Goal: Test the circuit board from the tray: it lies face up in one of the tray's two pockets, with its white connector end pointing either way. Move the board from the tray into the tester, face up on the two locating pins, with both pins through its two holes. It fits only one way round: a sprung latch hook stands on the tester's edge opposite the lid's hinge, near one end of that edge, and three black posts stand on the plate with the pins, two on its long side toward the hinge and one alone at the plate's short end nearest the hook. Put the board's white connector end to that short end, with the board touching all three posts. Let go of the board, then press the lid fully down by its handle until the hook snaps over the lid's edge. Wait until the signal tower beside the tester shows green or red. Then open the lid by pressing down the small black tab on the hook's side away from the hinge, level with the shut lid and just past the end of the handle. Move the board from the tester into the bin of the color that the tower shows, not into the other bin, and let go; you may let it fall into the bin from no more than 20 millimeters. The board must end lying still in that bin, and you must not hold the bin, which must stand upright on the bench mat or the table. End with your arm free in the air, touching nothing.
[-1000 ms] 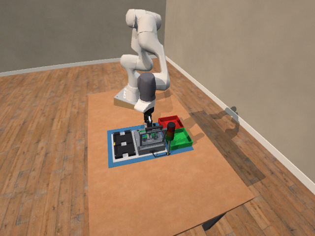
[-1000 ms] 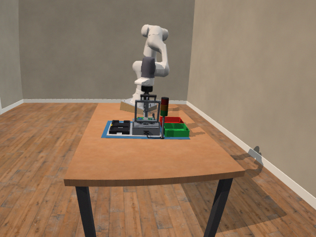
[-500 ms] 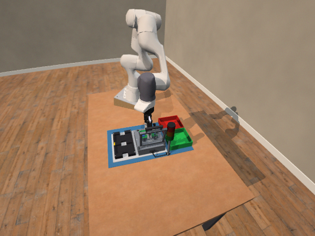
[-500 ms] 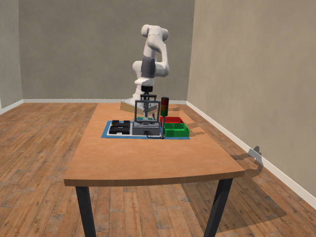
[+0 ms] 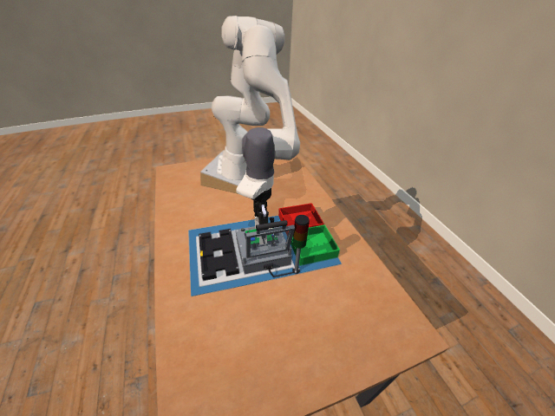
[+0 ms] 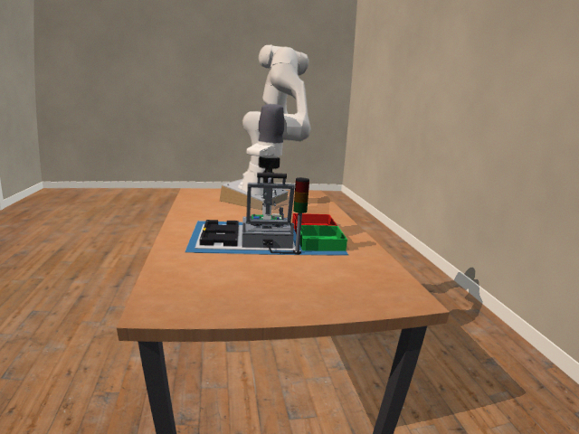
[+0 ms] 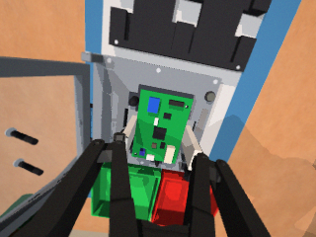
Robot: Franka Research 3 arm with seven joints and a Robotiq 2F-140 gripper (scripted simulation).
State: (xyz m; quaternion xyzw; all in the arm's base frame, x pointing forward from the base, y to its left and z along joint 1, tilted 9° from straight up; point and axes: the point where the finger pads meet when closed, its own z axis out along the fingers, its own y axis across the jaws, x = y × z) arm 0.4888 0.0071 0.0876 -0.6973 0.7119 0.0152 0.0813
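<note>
The green circuit board is 2 cm below my hand. Also, from my hand: tester lid (13 cm ahead, 8 cm above); green bin (20 cm to the left, 9 cm below, 5 cm ahead); dark plate (3 cm below, 1 cm to the left, 1 cm ahead).
</note>
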